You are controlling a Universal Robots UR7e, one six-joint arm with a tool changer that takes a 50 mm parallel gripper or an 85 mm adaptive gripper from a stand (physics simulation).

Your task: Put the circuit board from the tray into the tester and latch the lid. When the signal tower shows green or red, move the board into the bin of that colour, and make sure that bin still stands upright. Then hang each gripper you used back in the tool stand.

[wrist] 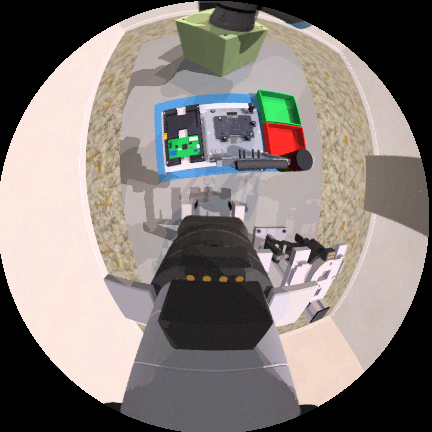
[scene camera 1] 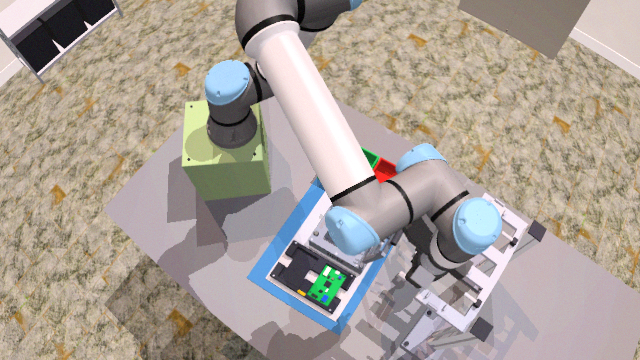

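Pixels of known places: arm's base, link origin: (scene camera 1: 232,127).
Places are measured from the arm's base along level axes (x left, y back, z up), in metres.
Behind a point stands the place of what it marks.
Note:
The green circuit board (scene camera 1: 327,285) {y -0.430, x -0.265, z -0.203 m} (wrist: 183,147) {y -0.434, x -0.265, z -0.203 m} lies flat in the black tray (scene camera 1: 299,256) {y -0.316, x -0.217, z -0.208 m} (wrist: 181,120) {y -0.327, x -0.251, z -0.208 m}. The tester (scene camera 1: 320,244) {y -0.363, x -0.167, z -0.166 m} (wrist: 210,142) {y -0.451, x -0.175, z -0.166 m} stands beside it with its dark nest showing empty in the wrist view; its lid (wrist: 245,153) {y -0.513, x -0.088, z -0.120 m} is raised. The signal tower (wrist: 304,160) {y -0.560, x -0.010, z 0.032 m} shows no plainly lit colour. The green bin (scene camera 1: 370,158) {y -0.386, x 0.189, z -0.211 m} (wrist: 278,109) {y -0.328, x 0.131, z -0.220 m} and red bin (scene camera 1: 384,170) {y -0.445, x 0.172, z -0.220 m} (wrist: 284,138) {y -0.458, x 0.116, z -0.220 m} stand upright. My gripper (wrist: 214,207) is open and empty, its fingers apart, near the tool stand (scene camera 1: 447,314) {y -0.720, x -0.287, z 0.116 m} (wrist: 299,262) {y -0.707, x -0.095, z 0.119 m}. The arm partly hides the gripper and tester in the scene view.
A dark gripper (wrist: 277,246) hangs at the tool stand, right of mine in the wrist view. The blue mat (scene camera 1: 287,227) {y -0.238, x -0.143, z -0.223 m} (wrist: 159,142) {y -0.379, x -0.350, z -0.224 m} lies under the tray and tester. The green robot pedestal (scene camera 1: 227,180) {y -0.033, x -0.122, z -0.102 m} (wrist: 215,50) {y -0.103, x -0.077, z -0.086 m} stands beyond. The forearm crosses over the tester and bins.

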